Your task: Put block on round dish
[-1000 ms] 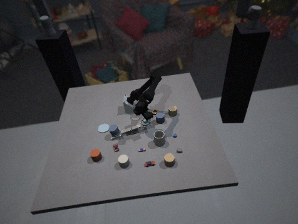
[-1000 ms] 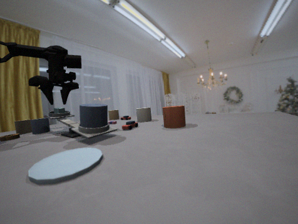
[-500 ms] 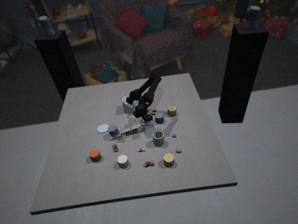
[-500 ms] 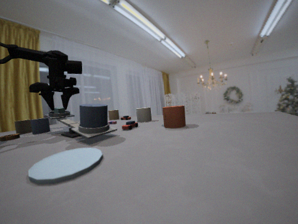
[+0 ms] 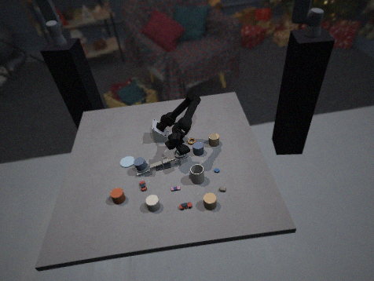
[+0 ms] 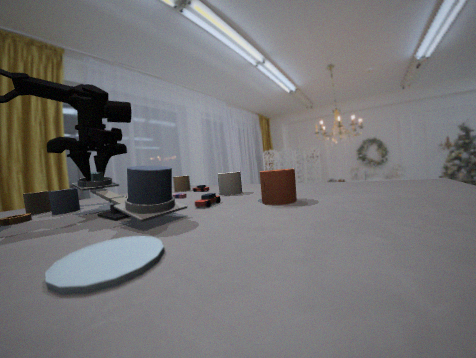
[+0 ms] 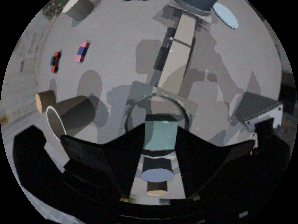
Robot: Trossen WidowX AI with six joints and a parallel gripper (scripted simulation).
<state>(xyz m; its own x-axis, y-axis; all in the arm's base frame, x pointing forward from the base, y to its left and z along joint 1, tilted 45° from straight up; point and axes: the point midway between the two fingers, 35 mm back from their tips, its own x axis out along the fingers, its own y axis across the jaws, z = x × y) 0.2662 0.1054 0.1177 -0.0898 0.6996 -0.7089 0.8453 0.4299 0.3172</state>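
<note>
Right now the pale blue round dish is 1 cm behind my gripper tip, 36 cm to the right of it and 8 cm below it. Also, from my gripper tip: block 1 cm above; small balance 4 cm ahead, 12 cm to the right, 4 cm below; blue cup 7 cm ahead, 27 cm to the right, 2 cm below.
</note>
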